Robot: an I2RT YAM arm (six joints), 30 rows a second.
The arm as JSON. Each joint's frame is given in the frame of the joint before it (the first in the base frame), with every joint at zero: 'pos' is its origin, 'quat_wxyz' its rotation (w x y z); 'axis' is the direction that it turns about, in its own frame. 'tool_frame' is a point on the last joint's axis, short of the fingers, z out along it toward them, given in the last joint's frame.
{
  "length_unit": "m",
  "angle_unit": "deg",
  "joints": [
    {
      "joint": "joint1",
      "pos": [
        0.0,
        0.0,
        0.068
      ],
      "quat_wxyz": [
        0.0,
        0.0,
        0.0,
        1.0
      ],
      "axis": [
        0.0,
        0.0,
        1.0
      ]
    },
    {
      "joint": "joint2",
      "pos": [
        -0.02,
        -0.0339,
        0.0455
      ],
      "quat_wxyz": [
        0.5,
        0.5,
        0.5,
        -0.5
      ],
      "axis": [
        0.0,
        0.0,
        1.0
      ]
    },
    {
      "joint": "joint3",
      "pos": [
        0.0,
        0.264,
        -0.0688
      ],
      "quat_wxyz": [
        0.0,
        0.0,
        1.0,
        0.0
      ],
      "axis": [
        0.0,
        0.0,
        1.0
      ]
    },
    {
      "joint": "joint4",
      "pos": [
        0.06,
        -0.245,
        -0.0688
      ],
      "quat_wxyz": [
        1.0,
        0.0,
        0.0,
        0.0
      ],
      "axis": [
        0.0,
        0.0,
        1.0
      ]
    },
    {
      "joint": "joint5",
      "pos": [
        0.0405,
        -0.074,
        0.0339
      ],
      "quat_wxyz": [
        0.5,
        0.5,
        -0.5,
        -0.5
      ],
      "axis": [
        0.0,
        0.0,
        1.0
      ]
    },
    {
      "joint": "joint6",
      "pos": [
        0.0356,
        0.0,
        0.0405
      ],
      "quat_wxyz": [
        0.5,
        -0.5,
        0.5,
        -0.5
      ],
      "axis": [
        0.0,
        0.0,
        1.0
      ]
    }
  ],
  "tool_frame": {
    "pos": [
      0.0,
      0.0,
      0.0
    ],
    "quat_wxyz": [
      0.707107,
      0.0,
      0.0,
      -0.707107
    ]
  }
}
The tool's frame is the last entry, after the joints.
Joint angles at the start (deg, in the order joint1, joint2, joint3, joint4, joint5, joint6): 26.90, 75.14, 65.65, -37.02, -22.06, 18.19
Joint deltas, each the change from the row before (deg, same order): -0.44, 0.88, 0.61, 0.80, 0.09, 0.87; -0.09, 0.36, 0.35, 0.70, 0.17, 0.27; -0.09, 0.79, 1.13, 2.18, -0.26, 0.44; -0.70, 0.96, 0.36, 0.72, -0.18, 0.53; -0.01, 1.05, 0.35, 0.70, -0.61, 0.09; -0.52, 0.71, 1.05, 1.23, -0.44, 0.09; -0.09, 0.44, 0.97, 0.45, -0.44, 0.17; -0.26, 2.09, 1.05, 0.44, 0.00, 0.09; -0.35, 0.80, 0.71, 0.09, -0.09, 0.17
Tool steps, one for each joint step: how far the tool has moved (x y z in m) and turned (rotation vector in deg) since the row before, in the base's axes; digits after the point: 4 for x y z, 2 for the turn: 0.0053, 0.0002, 0.0005, 0.53, 0.04, -1.08; 0.0026, 0.0007, 0.0012, 0.31, -0.50, -0.39; 0.0061, 0.0027, 0.0058, 1.47, -1.90, -0.19; 0.0058, -0.0010, -0.0015, 0.40, 0.28, -0.90; 0.0042, 0.0023, -0.0020, 0.41, 0.24, 0.38; 0.0057, -0.0001, 0.0043, 0.98, -1.24, -0.25; 0.0028, 0.0010, 0.0041, 0.75, -0.66, 0.14; 0.0089, 0.0025, -0.0040, -0.21, 0.60, -0.31; 0.0042, -0.0002, 0.0001, 0.13, 0.14, -0.38
